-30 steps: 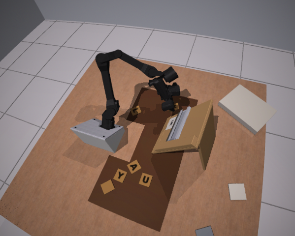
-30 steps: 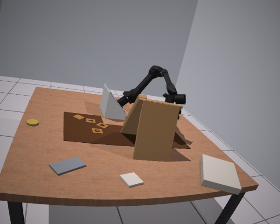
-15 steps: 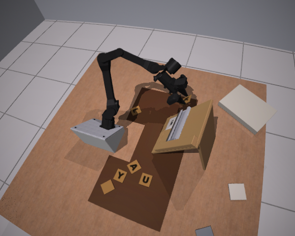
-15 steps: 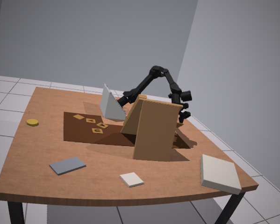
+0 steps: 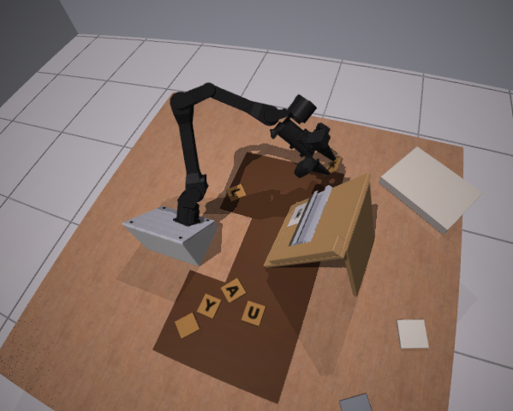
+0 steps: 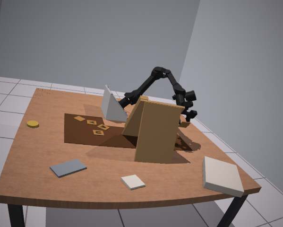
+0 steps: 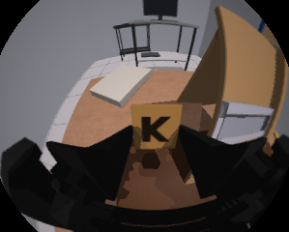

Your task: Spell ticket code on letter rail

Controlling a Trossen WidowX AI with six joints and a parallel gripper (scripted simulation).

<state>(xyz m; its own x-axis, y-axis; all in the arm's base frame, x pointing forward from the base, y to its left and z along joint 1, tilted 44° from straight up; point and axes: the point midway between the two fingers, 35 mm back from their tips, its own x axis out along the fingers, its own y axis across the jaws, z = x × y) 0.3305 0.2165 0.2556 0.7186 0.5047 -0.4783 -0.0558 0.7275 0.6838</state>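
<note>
Now: gripper tip 15 cm to the left of the white ticket, 8 cm above it and 5 cm past it. Also, from my gripper tip: dark brown mat: 31 cm to the right, 15 cm below, 15 cm behind; small white pad: 39 cm ahead, 34 cm to the right, 15 cm below; white slab: 32 cm ahead, 16 cm to the left, 13 cm below.
</note>
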